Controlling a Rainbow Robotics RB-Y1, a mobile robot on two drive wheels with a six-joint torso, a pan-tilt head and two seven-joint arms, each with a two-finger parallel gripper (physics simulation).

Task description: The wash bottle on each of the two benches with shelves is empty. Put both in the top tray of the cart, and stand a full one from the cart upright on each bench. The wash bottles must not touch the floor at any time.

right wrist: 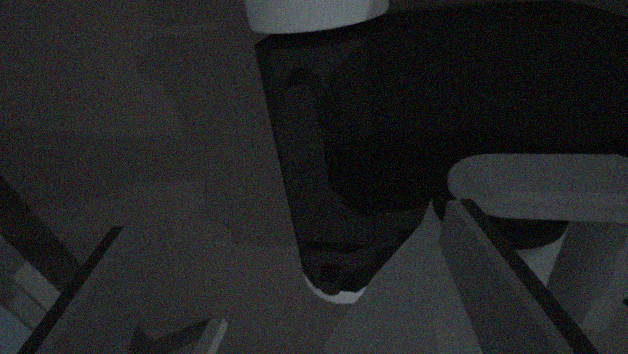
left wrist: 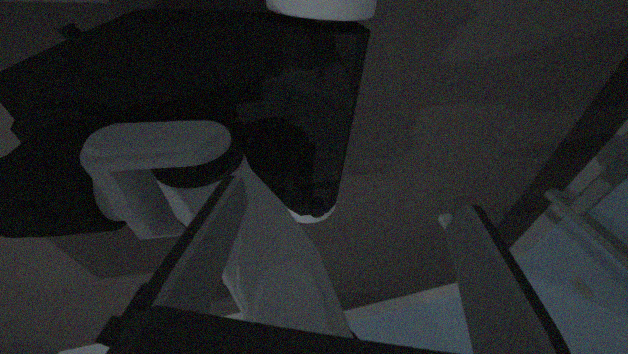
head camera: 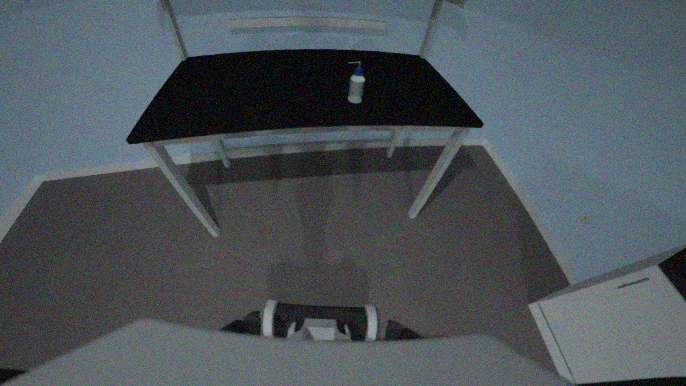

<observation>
I see my left gripper [left wrist: 347,203] and a white cabinet [head camera: 621,320].
</observation>
